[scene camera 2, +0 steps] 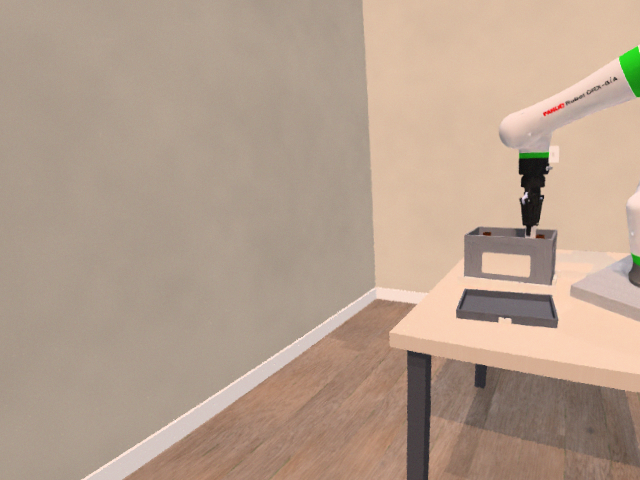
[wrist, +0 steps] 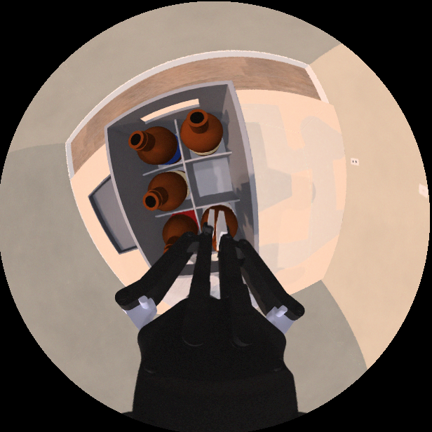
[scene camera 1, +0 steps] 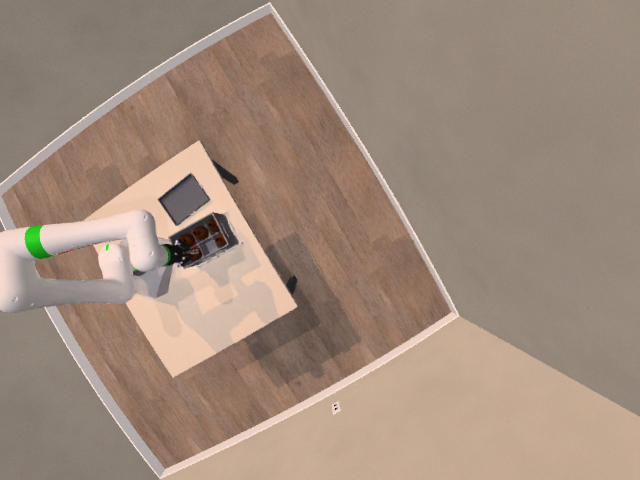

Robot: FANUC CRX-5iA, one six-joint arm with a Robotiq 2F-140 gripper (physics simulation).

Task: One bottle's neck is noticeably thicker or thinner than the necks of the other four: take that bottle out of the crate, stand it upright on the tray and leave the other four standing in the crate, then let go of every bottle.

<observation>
I see my gripper (scene camera 2: 529,244), a red-labelled bottle (wrist: 179,222) and a blue-labelled bottle (wrist: 157,145).
My gripper is seen too in the wrist view (wrist: 214,217).
</observation>
